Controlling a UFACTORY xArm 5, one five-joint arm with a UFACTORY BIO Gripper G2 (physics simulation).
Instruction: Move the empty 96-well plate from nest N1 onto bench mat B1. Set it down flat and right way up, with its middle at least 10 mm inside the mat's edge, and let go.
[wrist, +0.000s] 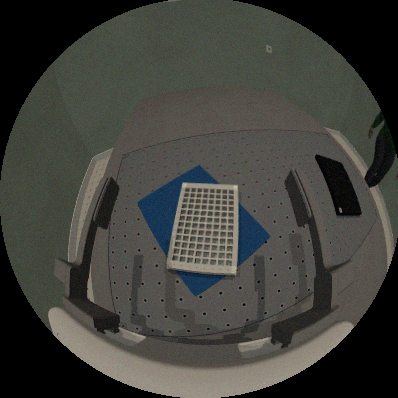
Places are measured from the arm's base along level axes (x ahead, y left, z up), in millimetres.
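Where they show: hand at its tool point: (196, 199).
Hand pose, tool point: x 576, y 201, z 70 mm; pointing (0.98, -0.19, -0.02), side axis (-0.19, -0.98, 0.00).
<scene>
After its pixels a point has its place.
The white 96-well plate (205, 227) @[y 196, x 588, z -18 mm] lies on the blue bench mat B1 (156, 206) @[y 263, x 641, z -31 mm], wells facing up, and looks flat. It is turned relative to the mat. Its middle is well inside the mat's edges, while its two near corners and its far right corner reach past them. My gripper (203, 200) @[y 201, x 576, z 70 mm] is wide open above the plate, one finger on each side, with a broad gap between each finger and the plate. Nothing is held. Nest N1 does not show in the wrist view.
A flat black rectangular object (340, 187) @[y -115, x 592, z -22 mm] lies to the right on the grey perforated bench top (280, 220) @[y 84, x 577, z -33 mm]. A dark curved object (382, 157) shows at the far right edge of the view. Pale strips border the bench on the left and right.
</scene>
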